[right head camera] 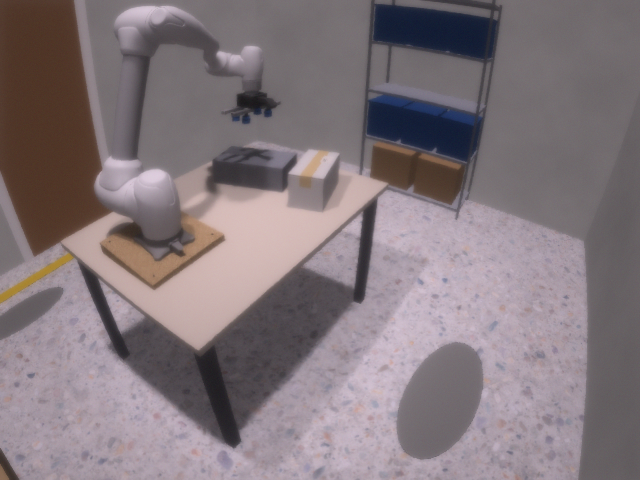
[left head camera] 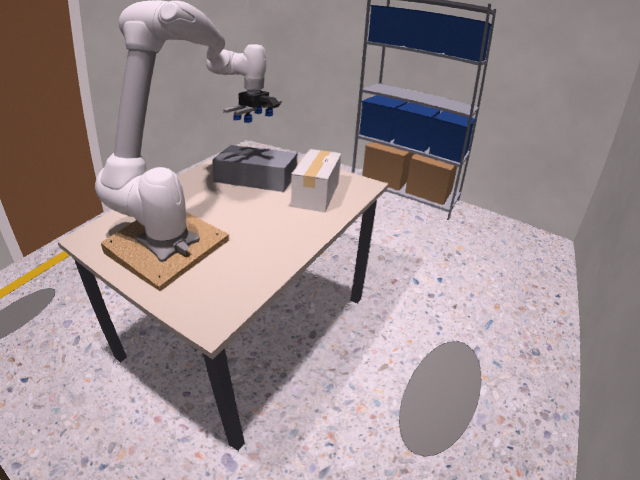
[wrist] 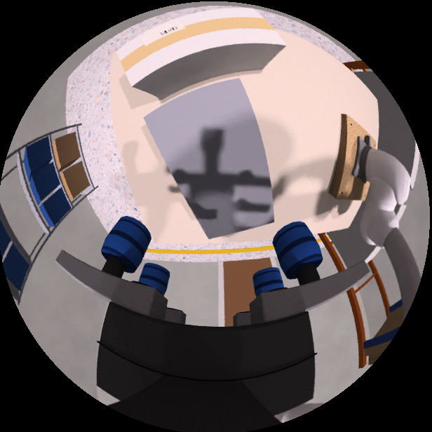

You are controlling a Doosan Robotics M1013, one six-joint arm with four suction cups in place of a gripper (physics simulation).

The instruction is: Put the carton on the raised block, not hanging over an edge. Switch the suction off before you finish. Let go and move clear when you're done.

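Places are measured from the arm's base along level axes (x up, y right, z ahead), in metres.
Where they show: hand at its tool point: (right head camera: pixel 252 118) (left head camera: pixel 253 117); arm's base at its link origin: (right head camera: pixel 163 239) (left head camera: pixel 167 239).
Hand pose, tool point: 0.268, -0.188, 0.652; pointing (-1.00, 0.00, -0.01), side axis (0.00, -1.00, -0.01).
Each offset is from my tool point to the top centre of the thing, as dx, dy, dz. Level surfaces: height alone.
The white carton @(-0.150, +0.350, +0.043) (left head camera: pixel 309 195) (right head camera: pixel 305 195) (wrist: pixel 205 46), with a tan tape strip and a small printed label, stands upright on the table. The raised block @(-0.185, +0.026, -0.014) (left head camera: pixel 252 173) (right head camera: pixel 248 173) (wrist: pixel 200 111) is a dark grey box on the table beside the carton, lower than it; its top holds no object. My suction gripper (left head camera: pixel 253 114) (right head camera: pixel 251 114) (wrist: pixel 211 262) hangs high above the block, its four blue cups facing down and holding nothing. Its shadow falls on the block's top. The block's far sides are hidden in the head views.
The table @(dx -0.306) (left head camera: pixel 248 258) (right head camera: pixel 242 258) also bears the arm's wooden base board (left head camera: pixel 162 273) (right head camera: pixel 155 273) (wrist: pixel 340 185). A metal rack (left head camera: pixel 362 62) (right head camera: pixel 368 62) with blue bins and brown boxes stands behind the table. The carton stands close to the table's far end.
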